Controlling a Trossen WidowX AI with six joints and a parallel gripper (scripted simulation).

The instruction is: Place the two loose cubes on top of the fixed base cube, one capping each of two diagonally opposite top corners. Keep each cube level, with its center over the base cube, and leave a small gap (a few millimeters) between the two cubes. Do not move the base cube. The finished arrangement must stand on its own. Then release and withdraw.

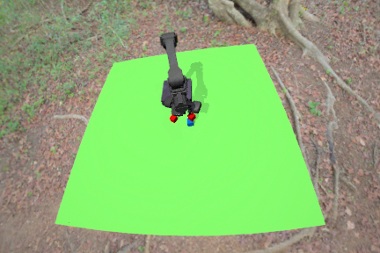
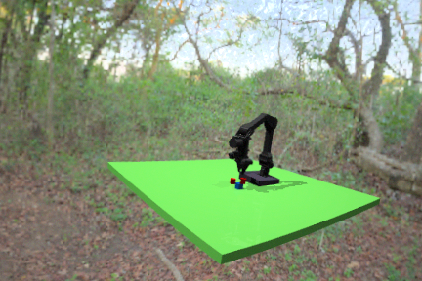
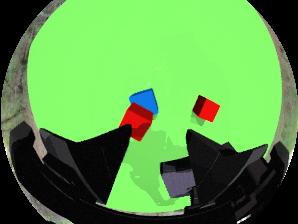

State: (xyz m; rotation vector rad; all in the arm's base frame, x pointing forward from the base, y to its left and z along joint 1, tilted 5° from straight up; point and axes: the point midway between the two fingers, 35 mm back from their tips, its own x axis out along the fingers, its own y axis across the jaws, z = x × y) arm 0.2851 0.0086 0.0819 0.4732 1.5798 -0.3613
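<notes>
My gripper tip is 20 mm short of the blue base cube, 10 mm to the right of it and 70 mm above it.
</notes>
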